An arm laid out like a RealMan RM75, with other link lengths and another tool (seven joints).
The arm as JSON. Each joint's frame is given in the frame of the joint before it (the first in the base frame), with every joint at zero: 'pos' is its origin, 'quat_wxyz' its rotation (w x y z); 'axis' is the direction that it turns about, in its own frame. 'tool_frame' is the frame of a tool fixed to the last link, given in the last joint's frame.
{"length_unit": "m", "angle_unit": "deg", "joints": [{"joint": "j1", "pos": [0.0, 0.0, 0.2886], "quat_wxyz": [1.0, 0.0, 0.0, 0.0], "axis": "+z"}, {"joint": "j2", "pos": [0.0, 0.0, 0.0], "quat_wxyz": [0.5, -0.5, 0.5, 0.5], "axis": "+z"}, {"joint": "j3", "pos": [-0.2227, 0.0, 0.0], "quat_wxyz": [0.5, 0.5, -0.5, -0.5], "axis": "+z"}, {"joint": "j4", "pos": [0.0, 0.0, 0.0], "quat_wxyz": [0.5, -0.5, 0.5, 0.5], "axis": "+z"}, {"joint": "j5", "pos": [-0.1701, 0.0, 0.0], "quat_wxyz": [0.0, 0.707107, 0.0, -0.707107], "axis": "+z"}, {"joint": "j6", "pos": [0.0, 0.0, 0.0], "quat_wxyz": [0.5, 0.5, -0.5, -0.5], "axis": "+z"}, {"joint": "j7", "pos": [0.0, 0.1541, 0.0], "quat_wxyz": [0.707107, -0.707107, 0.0, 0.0], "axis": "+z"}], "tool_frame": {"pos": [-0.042, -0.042, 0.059], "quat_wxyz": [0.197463, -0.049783, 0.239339, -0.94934]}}
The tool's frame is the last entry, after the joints.
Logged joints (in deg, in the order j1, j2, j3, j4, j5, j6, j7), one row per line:
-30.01, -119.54, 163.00, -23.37, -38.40, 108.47, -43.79
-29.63, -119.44, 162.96, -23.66, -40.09, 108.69, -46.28
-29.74, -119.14, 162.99, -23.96, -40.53, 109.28, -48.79
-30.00, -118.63, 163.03, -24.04, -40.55, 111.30, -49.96
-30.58, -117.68, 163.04, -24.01, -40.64, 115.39, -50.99
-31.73, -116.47, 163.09, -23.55, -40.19, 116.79, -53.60
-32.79, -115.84, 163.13, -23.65, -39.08, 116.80, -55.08
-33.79, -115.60, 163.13, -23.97, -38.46, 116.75, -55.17
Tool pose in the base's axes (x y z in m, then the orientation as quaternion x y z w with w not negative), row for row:
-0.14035, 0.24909, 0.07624, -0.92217, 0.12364, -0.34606, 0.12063
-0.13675, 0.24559, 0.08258, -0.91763, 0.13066, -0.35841, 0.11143
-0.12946, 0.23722, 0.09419, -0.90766, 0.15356, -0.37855, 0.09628
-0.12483, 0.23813, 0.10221, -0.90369, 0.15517, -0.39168, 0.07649
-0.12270, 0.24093, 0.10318, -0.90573, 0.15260, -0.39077, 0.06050
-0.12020, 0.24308, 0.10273, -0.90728, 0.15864, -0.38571, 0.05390
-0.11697, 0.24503, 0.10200, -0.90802, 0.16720, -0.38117, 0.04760
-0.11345, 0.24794, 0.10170, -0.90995, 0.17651, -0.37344, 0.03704
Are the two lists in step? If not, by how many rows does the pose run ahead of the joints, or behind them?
The pose runs 2 rows ahead of the joints: the pose in row i belongs to the joints in row i + 2.
